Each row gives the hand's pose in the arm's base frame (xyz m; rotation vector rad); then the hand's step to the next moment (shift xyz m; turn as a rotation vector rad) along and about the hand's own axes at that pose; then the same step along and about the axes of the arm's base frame.
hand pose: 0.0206 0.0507 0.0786 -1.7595 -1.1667 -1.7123
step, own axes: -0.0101 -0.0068 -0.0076 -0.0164 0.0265 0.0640
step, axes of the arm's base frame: -0.0088 -0.0049 -0.0102 0.0614 0.0308 -0.0188
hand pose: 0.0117 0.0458 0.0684 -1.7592 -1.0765 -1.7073
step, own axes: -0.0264 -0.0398 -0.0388 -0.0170 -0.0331 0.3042
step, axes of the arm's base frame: -0.0531 -0.0125 -0.0285 0.1620 0.2530 -0.0606
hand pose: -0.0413 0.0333 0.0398 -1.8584 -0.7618 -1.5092
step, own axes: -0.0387 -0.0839 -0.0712 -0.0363 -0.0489 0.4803
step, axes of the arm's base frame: -0.1152 -0.0026 -0.0180 0.2566 0.3968 -0.1053
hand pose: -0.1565 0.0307 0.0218 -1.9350 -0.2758 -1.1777
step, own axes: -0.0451 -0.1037 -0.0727 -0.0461 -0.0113 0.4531
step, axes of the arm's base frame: -0.1282 0.0210 0.0346 0.2552 0.3551 -0.1278
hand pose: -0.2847 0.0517 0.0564 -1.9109 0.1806 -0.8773
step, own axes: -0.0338 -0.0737 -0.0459 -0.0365 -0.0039 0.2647
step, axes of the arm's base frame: -0.0717 0.0199 0.0560 0.1428 0.2106 -0.0816
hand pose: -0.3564 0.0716 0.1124 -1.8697 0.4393 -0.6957
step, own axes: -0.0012 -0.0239 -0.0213 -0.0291 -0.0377 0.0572
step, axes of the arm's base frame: -0.0151 -0.0051 0.0278 0.0140 0.0723 0.0108
